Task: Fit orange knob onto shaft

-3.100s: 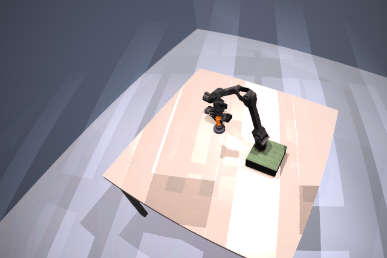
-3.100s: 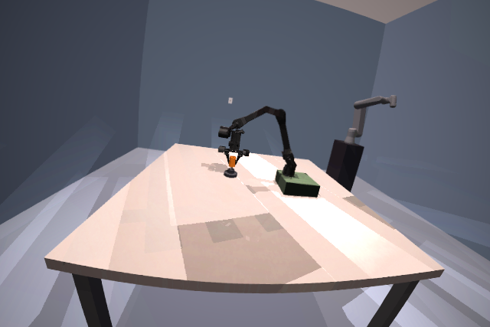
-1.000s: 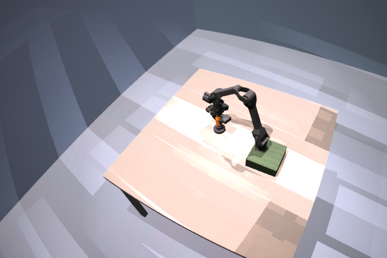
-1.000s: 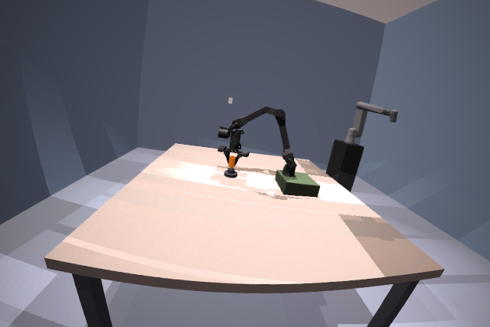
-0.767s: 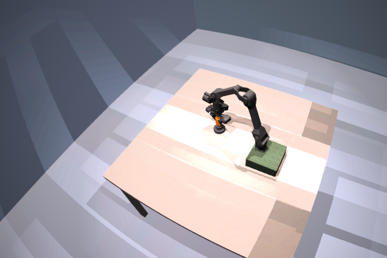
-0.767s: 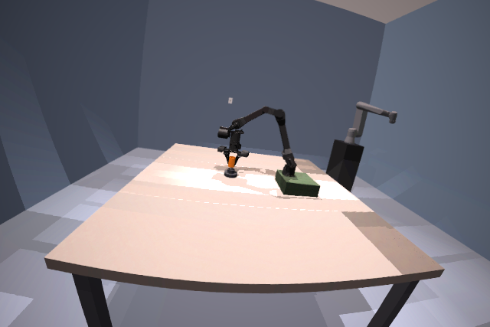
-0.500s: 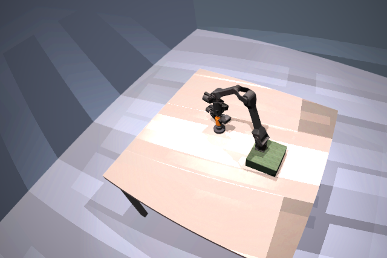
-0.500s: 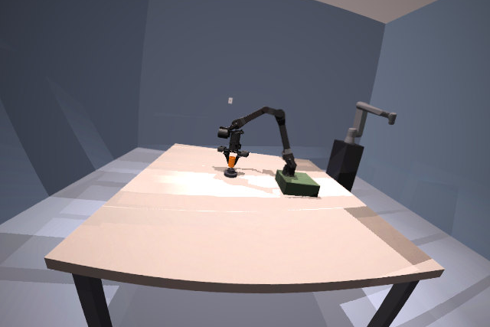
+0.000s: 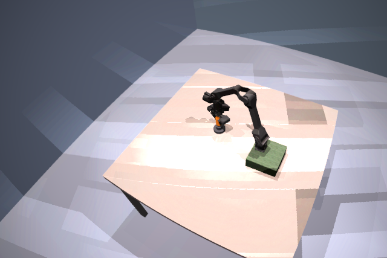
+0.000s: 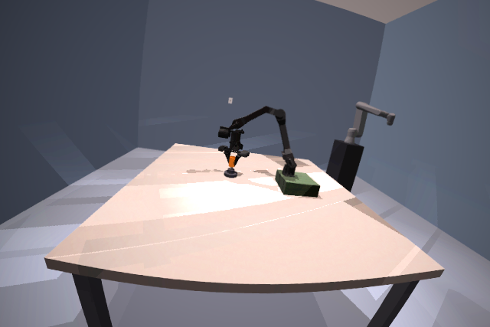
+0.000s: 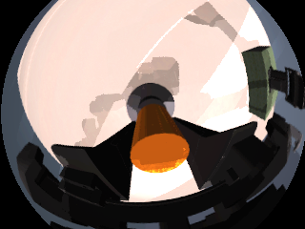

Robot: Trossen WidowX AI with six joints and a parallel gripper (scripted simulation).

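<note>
Right now the round pedestal is 40 mm below my gripper tip. From my gripper tip the other things lie so: orange knob: 30 mm above.
</note>
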